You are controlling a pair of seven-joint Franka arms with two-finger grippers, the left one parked.
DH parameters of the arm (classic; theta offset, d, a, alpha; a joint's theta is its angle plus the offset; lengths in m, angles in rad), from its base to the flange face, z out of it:
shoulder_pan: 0 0.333 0 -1.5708
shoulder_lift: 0 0 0 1.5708
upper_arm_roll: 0 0.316 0.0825 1.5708
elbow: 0 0 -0.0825 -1.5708
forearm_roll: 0 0.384 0 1.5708
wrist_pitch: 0 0 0.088 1.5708
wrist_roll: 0 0.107 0 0
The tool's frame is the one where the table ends.
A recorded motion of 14 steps. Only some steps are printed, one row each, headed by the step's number.
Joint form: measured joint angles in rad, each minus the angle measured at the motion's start. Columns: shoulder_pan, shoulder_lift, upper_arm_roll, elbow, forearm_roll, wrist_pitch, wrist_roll.
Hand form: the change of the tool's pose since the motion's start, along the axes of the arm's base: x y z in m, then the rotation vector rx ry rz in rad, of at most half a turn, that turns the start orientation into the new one. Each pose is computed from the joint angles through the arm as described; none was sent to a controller.
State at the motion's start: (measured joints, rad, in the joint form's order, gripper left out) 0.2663 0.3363 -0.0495 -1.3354 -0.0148 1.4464 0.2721
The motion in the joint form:
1: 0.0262 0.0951 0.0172 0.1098 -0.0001 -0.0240 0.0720
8: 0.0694 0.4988 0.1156 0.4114 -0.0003 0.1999 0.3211
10: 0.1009 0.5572 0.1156 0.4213 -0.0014 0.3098 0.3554
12: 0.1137 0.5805 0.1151 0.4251 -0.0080 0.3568 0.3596
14: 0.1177 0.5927 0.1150 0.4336 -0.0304 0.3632 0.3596
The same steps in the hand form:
1: 0.0159 0.0321 -0.0135 -0.0151 0.0039 -0.0270
8: 0.0862 0.1381 -0.1462 0.0434 -0.1033 -0.1552
10: 0.0914 0.1657 -0.1776 0.0696 -0.1575 -0.1619
12: 0.0931 0.1762 -0.1899 0.0782 -0.1841 -0.1534
14: 0.0943 0.1778 -0.1948 0.0619 -0.1965 -0.1422

